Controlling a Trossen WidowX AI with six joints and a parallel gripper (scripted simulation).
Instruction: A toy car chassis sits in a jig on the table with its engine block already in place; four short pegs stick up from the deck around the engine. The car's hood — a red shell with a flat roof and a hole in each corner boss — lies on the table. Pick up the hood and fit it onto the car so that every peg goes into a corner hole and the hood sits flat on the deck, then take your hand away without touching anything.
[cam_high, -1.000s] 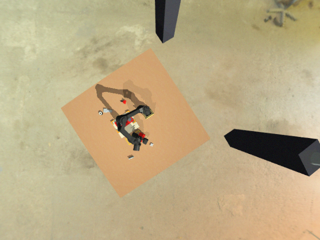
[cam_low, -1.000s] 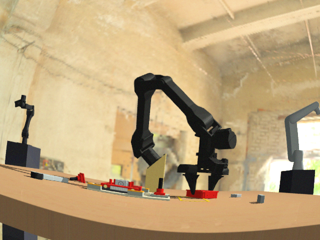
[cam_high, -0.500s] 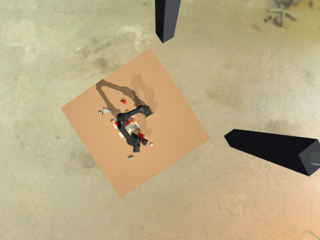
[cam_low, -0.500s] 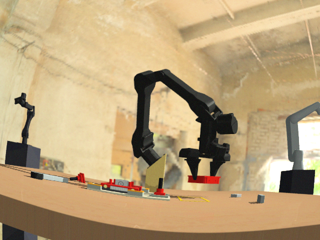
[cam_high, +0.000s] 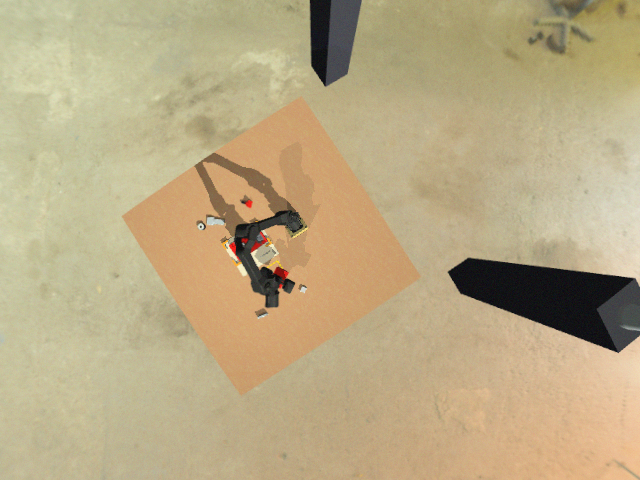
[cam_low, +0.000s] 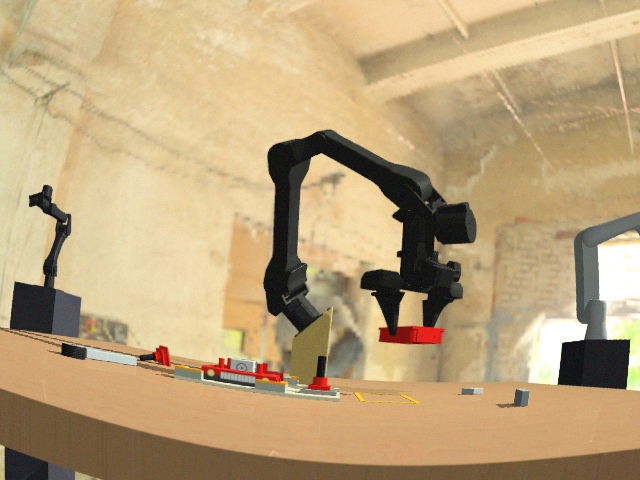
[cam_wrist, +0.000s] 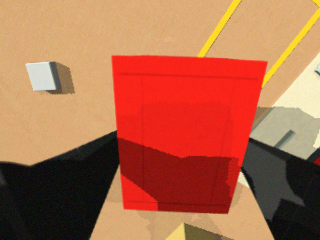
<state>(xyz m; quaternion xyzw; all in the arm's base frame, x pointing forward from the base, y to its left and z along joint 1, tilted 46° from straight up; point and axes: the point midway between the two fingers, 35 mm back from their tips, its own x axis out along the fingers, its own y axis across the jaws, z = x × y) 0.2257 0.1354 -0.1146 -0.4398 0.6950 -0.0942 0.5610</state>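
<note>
Now: gripper tip 100 mm short of the grey engine block, 250 mm to the left of it and 80 mm above it. Round my gripper tip: cream jig: 80 mm ahead, 240 mm to the right, 90 mm below; then red hood: 10 mm above.
</note>
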